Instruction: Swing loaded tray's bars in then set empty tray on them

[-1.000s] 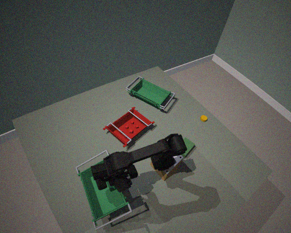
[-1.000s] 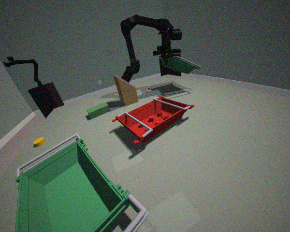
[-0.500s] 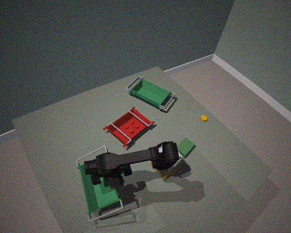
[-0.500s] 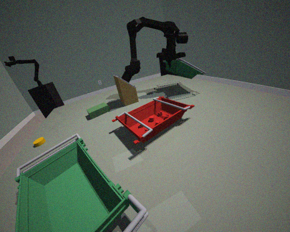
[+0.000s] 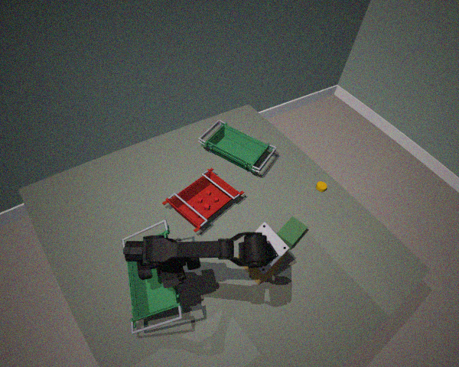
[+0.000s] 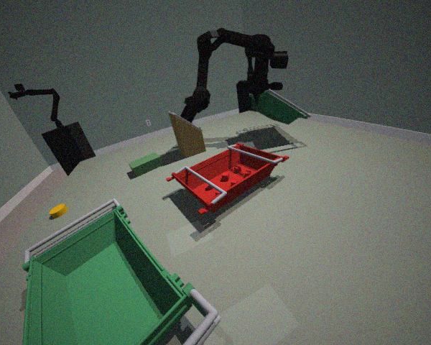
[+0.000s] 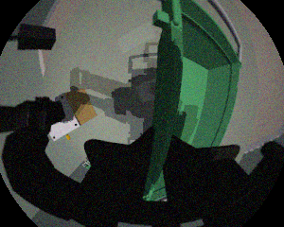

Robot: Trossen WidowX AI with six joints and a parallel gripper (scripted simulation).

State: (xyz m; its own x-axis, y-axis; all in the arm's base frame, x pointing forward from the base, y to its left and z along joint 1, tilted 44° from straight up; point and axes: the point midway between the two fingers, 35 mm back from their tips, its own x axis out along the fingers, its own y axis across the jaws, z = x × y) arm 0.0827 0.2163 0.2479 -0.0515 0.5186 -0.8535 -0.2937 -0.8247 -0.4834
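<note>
Now: gripper tip 20 mm short of the green tray and 70 mm to the right of it. From my gripper tip the other things lie so: yellow disc: 140 mm ahead, 840 mm to the right, 130 mm below; flat green block: 10 mm behind, 530 mm to the right, 120 mm below.
</note>
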